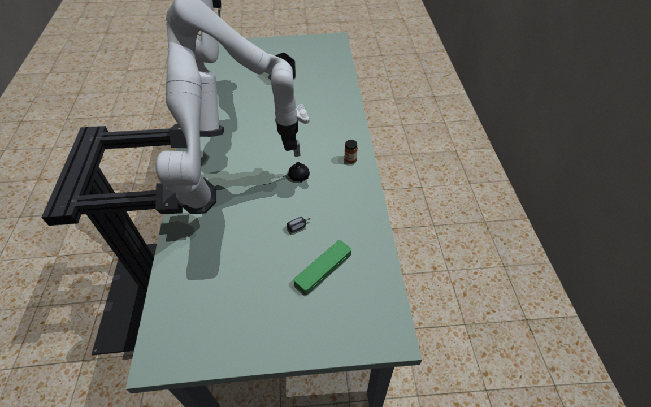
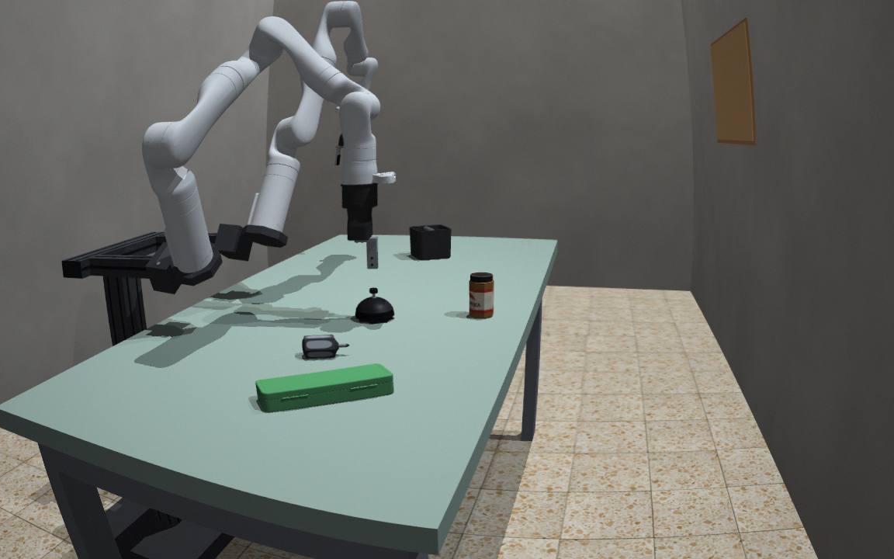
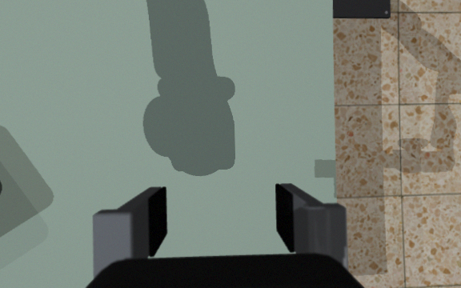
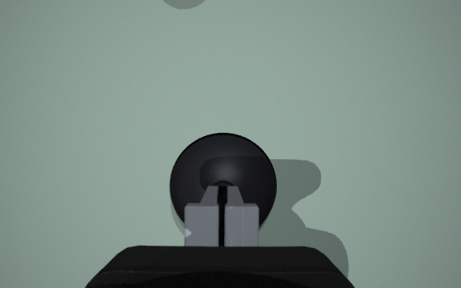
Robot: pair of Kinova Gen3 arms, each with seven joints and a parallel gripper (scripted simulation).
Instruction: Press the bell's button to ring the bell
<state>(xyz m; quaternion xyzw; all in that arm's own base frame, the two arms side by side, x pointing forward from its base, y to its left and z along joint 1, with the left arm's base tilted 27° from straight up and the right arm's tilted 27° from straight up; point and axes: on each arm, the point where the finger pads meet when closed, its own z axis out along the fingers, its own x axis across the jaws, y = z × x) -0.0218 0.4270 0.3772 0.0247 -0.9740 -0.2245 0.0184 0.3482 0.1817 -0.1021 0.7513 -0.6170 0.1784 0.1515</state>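
Note:
Now: right hand 7 cm above the button. The rest, counted from my right hand: black box 69 cm to the left, 9 cm below, 6 cm behind; then black domed bell 9 cm below; then jar 22 cm ahead, 8 cm below, 7 cm to the left.

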